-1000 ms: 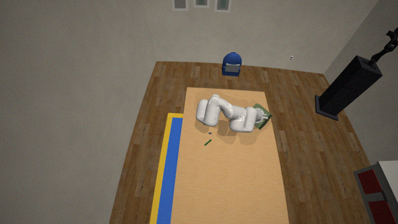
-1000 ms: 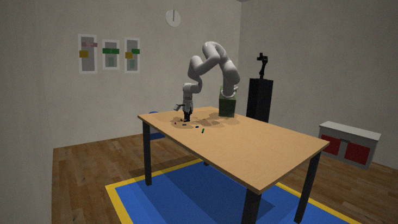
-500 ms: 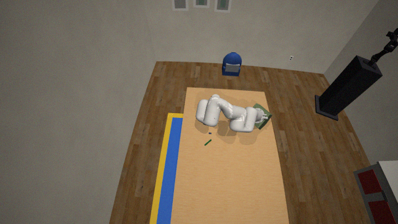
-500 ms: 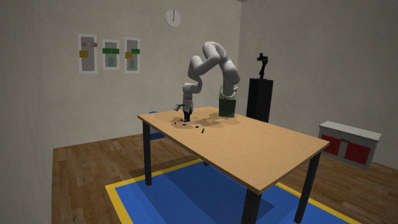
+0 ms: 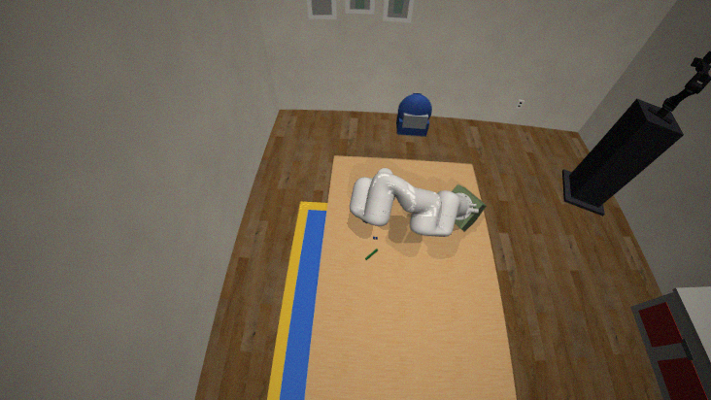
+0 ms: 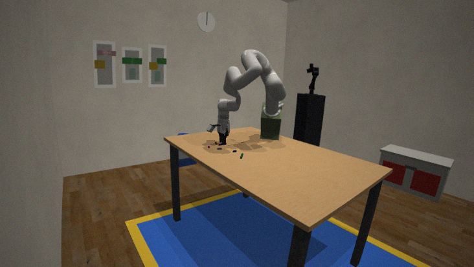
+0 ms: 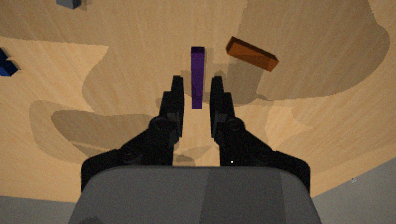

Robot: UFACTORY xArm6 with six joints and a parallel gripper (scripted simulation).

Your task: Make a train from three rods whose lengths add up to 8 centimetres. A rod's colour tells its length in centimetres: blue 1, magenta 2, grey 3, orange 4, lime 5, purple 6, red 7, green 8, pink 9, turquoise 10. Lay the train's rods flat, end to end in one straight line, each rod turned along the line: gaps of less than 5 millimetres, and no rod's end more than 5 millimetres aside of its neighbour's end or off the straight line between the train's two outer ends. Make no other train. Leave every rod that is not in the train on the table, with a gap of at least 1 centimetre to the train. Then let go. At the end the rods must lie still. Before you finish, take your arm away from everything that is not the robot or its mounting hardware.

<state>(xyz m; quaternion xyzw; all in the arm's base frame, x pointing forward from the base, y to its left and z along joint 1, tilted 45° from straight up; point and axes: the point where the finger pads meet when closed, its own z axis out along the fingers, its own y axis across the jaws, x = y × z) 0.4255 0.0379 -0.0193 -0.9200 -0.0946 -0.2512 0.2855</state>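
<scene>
My hand is 30 mm above the purple rod. The rest, counted from my hand: magenta rod: 110 mm ahead, 50 mm to the left, 30 mm below; then orange rod: 40 mm ahead, 30 mm to the right, 30 mm below; then grey rod: 40 mm ahead, 100 mm to the left, 30 mm below.
</scene>
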